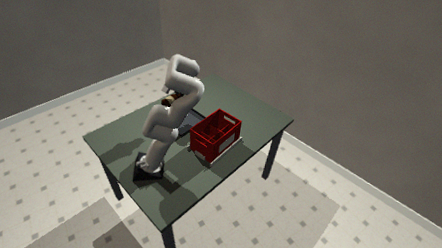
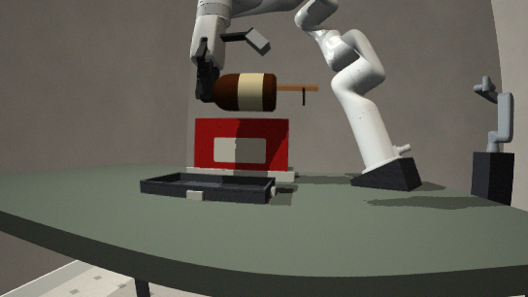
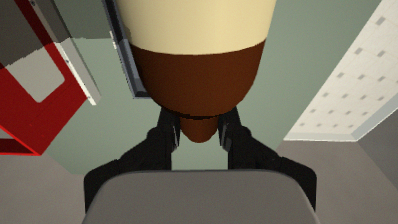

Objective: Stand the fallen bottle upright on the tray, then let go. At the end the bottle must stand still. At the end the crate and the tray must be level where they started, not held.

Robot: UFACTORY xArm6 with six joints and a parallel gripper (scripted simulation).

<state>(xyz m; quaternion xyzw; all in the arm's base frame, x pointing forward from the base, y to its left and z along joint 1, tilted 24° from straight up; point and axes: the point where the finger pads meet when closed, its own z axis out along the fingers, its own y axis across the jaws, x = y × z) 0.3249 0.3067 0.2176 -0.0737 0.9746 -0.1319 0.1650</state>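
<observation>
The brown bottle is 5 cm behind my hand and 1 cm to the right of it. The rest, counted from my hand: dark tray 19 cm below, 5 cm to the right; crate 35 cm to the right, 12 cm below, 1 cm ahead.
</observation>
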